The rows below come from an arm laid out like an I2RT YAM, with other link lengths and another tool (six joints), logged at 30 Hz.
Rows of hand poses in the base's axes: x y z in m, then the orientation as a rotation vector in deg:
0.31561, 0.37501, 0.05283, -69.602, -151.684, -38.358
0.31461, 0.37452, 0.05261, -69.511, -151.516, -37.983
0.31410, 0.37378, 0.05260, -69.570, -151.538, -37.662
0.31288, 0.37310, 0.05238, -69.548, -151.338, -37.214
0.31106, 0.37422, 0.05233, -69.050, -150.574, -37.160
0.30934, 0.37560, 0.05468, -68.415, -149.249, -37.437
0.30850, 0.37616, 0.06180, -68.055, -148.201, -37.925
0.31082, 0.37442, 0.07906, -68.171, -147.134, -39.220
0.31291, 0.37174, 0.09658, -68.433, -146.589, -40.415
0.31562, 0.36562, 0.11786, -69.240, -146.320, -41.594
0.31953, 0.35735, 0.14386, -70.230, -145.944, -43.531
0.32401, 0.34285, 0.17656, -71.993, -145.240, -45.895
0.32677, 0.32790, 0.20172, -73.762, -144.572, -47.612
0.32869, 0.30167, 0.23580, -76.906, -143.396, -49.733
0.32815, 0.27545, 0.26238, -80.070, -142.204, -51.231
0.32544, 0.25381, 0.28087, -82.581, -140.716, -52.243
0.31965, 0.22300, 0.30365, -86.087, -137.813, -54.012
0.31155, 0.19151, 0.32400, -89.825, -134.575, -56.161
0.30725, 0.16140, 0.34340, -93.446, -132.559, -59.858
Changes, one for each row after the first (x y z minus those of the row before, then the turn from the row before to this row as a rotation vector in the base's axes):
-0.00100, -0.00049, -0.00022, -0.088, 0.323, 0.085
-0.00051, -0.00074, -0.00001, -0.185, 0.118, -0.006
-0.00122, -0.00068, -0.00022, -0.125, 0.368, 0.042
-0.00182, 0.00112, -0.00005, 0.450, 0.732, 0.274
-0.00172, 0.00138, 0.00235, 0.924, 1.054, 0.282
-0.00084, 0.00056, 0.00712, 0.840, 0.680, 0.094
0.00232, -0.00174, 0.01726, 1.157, 0.229, -0.335
0.00209, -0.00268, 0.01752, 0.814, -0.176, -0.382
0.00271, -0.00612, 0.02128, 0.536, -0.487, -0.734
0.00391, -0.00827, 0.02600, 0.912, -0.813, -0.970
0.00448, -0.01450, 0.03270, 1.082, -0.925, -1.586
0.00276, -0.01495, 0.02516, 0.730, -0.659, -1.500
0.00192, -0.02623, 0.03408, 0.822, -0.758, -2.538
-0.00054, -0.02622, 0.02658, 0.507, -0.483, -2.467
-0.00271, -0.02164, 0.01849, 0.606, 0.050, -1.980
-0.00579, -0.03081, 0.02278, 1.418, 0.357, -2.912
-0.00810, -0.03149, 0.02035, 1.622, 0.203, -3.205
-0.00430, -0.03011, 0.01940, 1.368, -1.596, -3.262

